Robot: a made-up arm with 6 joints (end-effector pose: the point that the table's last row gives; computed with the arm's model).
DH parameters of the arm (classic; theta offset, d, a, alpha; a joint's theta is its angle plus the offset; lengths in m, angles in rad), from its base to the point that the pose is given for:
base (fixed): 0.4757 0 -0.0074 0
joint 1: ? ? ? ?
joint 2: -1.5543 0 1.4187 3.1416
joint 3: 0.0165 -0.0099 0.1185 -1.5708
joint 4: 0 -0.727 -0.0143 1.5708
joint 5: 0 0.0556 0.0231 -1.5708
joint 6: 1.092 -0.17 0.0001 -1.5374
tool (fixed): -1.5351 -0.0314 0 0
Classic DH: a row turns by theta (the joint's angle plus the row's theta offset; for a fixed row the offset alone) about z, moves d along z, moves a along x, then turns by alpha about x.
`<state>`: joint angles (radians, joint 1 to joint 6).
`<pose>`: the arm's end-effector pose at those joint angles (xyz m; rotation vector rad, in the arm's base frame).
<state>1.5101 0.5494 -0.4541 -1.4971 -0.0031 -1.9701</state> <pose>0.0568 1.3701 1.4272 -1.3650 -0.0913 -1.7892</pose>
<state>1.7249 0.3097 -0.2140 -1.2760 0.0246 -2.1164</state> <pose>-0.2161 1.3317 1.8989 -0.9158 0.1417 -1.5132</pose>
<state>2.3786 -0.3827 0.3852 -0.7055 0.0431 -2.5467</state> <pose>-0.1239 0.1442 2.9625 -0.2115 0.9838 -0.4647</pose>
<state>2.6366 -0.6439 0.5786 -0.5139 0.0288 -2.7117</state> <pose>0.4465 -0.2212 2.9835 -0.1505 1.3308 -0.0652</pose>
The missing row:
joint 1: -0.4757 0.9646 0.0963 -1.5708
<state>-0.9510 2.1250 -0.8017 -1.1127 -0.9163 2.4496</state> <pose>0.3733 -0.3176 -0.0112 0.8153 -0.6022 -1.6797</pose>
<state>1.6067 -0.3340 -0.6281 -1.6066 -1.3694 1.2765</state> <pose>-0.2065 0.4404 2.1667 2.0618 -0.2043 -0.0207</pose>
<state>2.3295 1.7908 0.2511 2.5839 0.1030 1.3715</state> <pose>-1.1508 1.1157 -0.2571 -0.4541 -1.5135 -0.2914</pose>
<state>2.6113 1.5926 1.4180 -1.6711 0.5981 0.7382</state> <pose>-1.9775 1.2807 0.8224 1.4884 -1.1331 -0.5554</pose>
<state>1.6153 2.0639 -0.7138 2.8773 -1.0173 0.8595</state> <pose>-0.0519 0.6168 -0.2749 -1.0351 -1.6018 -0.9913</pose>
